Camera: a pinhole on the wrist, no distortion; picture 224 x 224 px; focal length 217.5 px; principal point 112.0 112.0 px. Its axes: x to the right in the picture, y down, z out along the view. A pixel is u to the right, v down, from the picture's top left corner.
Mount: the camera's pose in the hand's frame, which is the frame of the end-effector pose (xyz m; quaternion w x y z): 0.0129 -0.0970 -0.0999 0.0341 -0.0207 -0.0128 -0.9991
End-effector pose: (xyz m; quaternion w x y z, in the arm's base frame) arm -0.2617 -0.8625 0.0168 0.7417 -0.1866 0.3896 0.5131
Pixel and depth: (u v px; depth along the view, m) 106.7 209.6 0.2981
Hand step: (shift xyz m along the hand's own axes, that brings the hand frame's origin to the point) 0.0414 -0.2219 0.2008
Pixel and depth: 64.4 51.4 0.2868
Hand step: 0.0816 -0.0053 0.1820
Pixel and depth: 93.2 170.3 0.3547
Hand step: 0.0644 -0.1802 0.2554
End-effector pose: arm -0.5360 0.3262 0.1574 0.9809 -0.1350 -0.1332 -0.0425
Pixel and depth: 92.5 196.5 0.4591
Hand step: 0.0848 -0.2597 0.3612
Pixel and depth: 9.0 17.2 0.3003
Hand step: 0.1578 0.0513 0.1909
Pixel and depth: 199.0 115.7 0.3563
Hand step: -0.1143 -0.1031 0.2621
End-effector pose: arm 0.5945 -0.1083 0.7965 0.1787 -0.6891 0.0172 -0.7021
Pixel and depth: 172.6 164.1 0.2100
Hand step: -0.0335 -0.1455 0.1135
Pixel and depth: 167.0 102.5 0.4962
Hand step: -0.0936 -0.0705 0.4005
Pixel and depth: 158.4 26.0 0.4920
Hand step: -0.0852 0.1032 0.3912
